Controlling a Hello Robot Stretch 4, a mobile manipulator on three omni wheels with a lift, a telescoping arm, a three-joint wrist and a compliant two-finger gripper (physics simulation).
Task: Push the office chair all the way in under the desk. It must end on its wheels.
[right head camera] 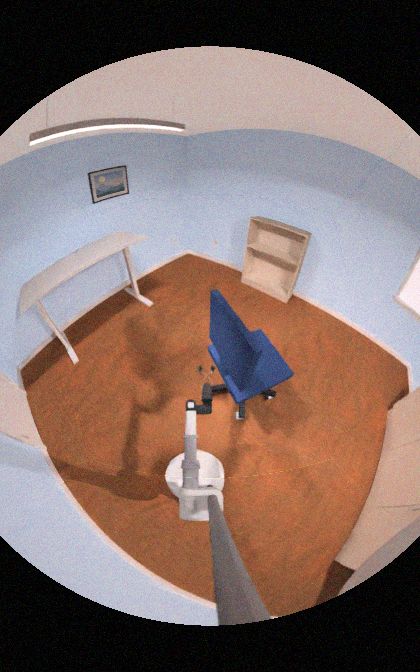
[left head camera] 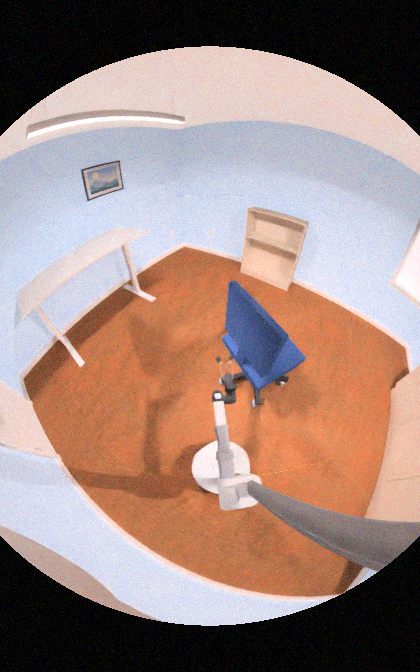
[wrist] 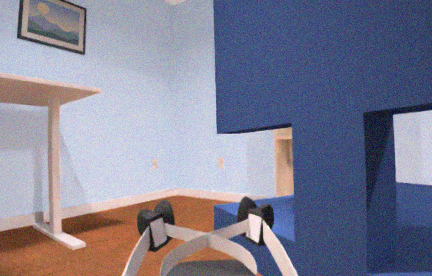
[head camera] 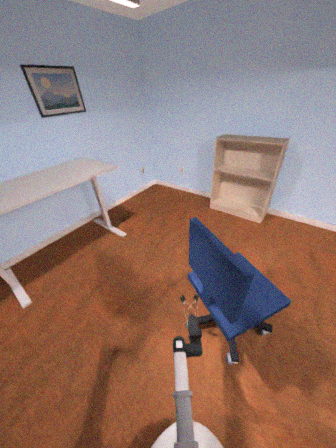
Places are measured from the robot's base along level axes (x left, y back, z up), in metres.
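Pixels of known places: gripper, fingertip midpoint: (wrist: 205, 214) (head camera: 188, 294).
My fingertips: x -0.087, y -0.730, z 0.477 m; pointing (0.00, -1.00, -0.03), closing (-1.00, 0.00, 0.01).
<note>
Behind a point stands the place of what it marks.
The blue office chair (head camera: 220, 275) @[y -0.619, x -0.223, z 0.809 m] (left head camera: 255, 335) (right head camera: 235, 345) (wrist: 325, 75) @[y -0.694, x -0.193, z 0.599 m] stands upright on its dark wheeled base, in front of the robot and a little to the right, apart from the desk. Its backrest is toward my gripper and the desk side; its seat points away to the right. The pale desk (head camera: 45, 183) @[y -1.695, x 1.167, z 0.923 m] (left head camera: 75, 260) (right head camera: 75, 265) (wrist: 40, 90) @[y -1.951, x 0.860, z 0.898 m] stands at the left against the wall. My gripper (head camera: 189, 300) @[y -0.730, x -0.087, z 0.477 m] (left head camera: 225, 359) (right head camera: 206, 369) (wrist: 205, 214) @[y -0.730, x -0.087, z 0.477 m] is open and empty, low beside the chair's back, at its left edge. Part of the chair's base is hidden.
An empty-looking bookshelf (head camera: 214, 175) @[y -2.567, x -0.696, z 0.520 m] (left head camera: 245, 245) (right head camera: 246, 255) stands against the far wall beyond the chair. A framed picture (head camera: 56, 90) @[y -2.558, x 1.163, z 1.655 m] (left head camera: 102, 180) (right head camera: 109, 184) (wrist: 52, 22) @[y -2.553, x 1.168, z 1.627 m] hangs above the desk. The desk's right foot (head camera: 112, 229) (wrist: 62, 239) reaches out over the floor.
</note>
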